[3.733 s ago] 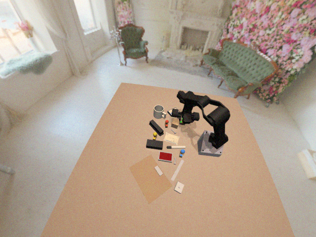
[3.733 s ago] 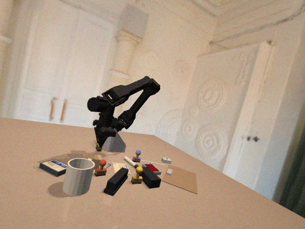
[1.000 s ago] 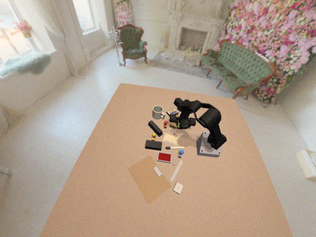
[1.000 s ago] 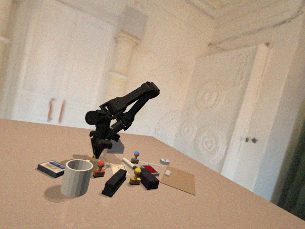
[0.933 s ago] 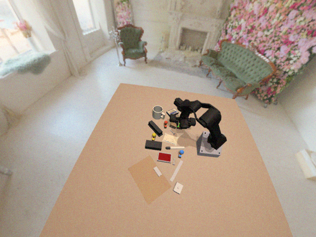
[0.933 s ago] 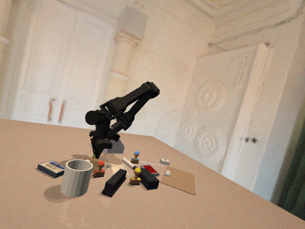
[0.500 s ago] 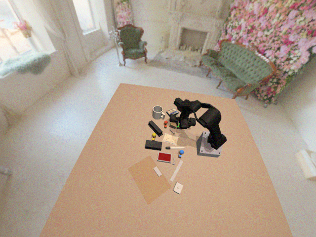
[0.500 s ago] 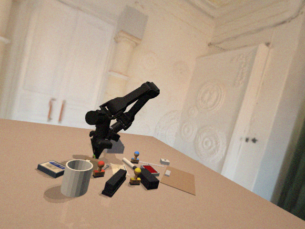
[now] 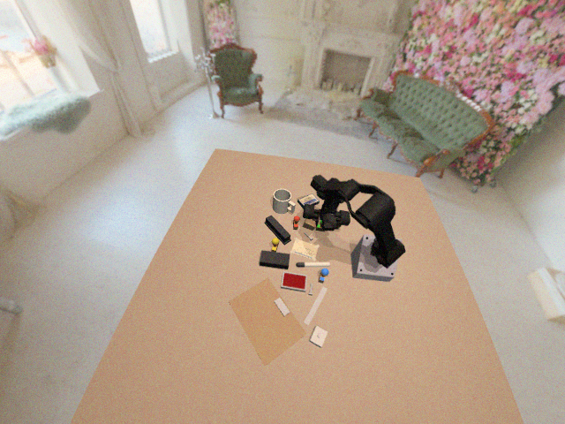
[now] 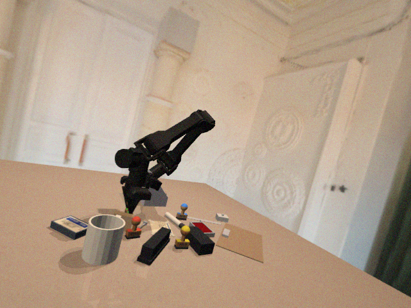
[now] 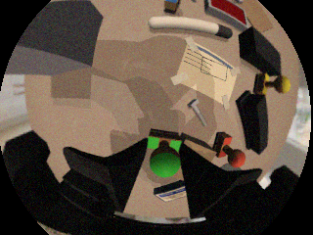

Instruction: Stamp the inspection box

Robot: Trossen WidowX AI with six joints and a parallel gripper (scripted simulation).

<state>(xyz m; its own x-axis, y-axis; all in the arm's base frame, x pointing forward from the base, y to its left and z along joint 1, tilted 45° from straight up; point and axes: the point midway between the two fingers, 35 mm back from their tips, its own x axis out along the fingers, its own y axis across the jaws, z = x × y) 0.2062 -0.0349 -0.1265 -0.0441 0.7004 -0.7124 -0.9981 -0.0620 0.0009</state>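
My gripper tip is right at the green-knobbed stamp. From my gripper tip the other things lie so: cream card (50 mm ahead, 110 mm to the left, 40 mm below); then red-knobbed stamp (110 mm ahead, 10 mm below); then wooden block (50 mm ahead, 30 mm to the right, 10 mm below).
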